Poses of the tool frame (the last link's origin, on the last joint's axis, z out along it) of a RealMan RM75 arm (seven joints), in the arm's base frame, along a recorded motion.
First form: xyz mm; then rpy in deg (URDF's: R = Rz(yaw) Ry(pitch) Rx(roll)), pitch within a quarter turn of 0, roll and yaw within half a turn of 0.
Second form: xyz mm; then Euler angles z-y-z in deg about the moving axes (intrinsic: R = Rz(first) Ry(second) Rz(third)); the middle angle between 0 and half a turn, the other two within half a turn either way. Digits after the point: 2 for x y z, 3 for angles.
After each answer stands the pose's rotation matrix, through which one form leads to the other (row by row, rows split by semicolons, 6 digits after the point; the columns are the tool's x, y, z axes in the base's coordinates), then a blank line. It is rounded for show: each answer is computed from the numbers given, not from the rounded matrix.
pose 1, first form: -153.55 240.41 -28.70 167.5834 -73.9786 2.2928
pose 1, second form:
-153.55 240.41 -28.70 -10.609 105.637 176.467
0.275775 -0.167431 0.946528; 0.011042 -0.984096 -0.177293; 0.961159 0.059344 -0.269541

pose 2, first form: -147.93 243.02 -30.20 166.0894 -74.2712 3.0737
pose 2, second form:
-147.93 243.02 -30.20 -11.356 105.256 176.127
0.270694 -0.179025 0.945872; 0.014536 -0.981684 -0.189963; 0.962556 0.065171 -0.263134

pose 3, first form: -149.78 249.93 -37.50 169.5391 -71.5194 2.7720
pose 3, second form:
-149.78 249.93 -37.50 -8.244 108.163 176.527
0.316613 -0.124442 0.940357; 0.015330 -0.990556 -0.136247; 0.948431 0.057553 -0.311715

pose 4, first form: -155.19 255.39 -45.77 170.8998 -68.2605 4.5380
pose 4, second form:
-155.19 255.39 -45.77 -5.246 111.452 176.391
0.369226 -0.068328 0.926824; 0.029305 -0.995942 -0.085098; 0.928877 0.058581 -0.365725

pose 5, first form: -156.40 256.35 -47.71 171.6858 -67.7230 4.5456
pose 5, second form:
-156.40 256.35 -47.71 -4.429 112.031 176.610
0.377892 -0.054968 0.924216; 0.030043 -0.996982 -0.071580; 0.925362 0.054816 -0.375101

